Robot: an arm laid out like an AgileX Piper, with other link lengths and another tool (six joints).
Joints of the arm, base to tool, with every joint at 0 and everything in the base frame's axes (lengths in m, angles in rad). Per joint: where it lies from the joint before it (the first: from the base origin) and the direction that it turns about. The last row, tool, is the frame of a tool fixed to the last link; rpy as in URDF.
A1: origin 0 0 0.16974 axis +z
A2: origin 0 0 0 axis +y
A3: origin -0.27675 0 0.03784 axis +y
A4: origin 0.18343 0 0.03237 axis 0.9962 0 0.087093
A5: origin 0 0 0 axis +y
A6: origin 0.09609 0 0.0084 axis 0.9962 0 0.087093
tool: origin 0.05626 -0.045 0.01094 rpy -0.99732 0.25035 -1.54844
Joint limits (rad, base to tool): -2.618..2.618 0..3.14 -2.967..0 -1.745..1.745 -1.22..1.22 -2.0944..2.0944
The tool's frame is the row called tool.
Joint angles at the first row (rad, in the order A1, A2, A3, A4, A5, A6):
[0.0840, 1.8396, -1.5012, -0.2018, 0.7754, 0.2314]
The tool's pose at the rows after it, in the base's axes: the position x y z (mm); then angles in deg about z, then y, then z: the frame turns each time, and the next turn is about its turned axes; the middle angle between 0 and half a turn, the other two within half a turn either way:
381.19 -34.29 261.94 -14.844 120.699 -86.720
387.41 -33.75 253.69 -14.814 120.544 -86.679
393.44 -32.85 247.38 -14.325 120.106 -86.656
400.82 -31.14 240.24 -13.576 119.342 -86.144
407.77 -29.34 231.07 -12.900 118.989 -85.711
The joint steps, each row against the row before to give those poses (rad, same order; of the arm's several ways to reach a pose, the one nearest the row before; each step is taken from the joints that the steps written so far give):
[0.0063, 0.0360, -0.0017, -0.0232, -0.0101, 0.0310]
[0.0001, 0.0279, 0.0000, -0.0078, -0.0298, 0.0101]
[0.0000, 0.0226, 0.0000, -0.0048, -0.0308, 0.0000]
[0.0000, 0.0258, 0.0000, -0.0011, -0.0419, 0.0013]
[-0.0001, 0.0297, 0.0000, 0.0011, -0.0388, 0.0000]

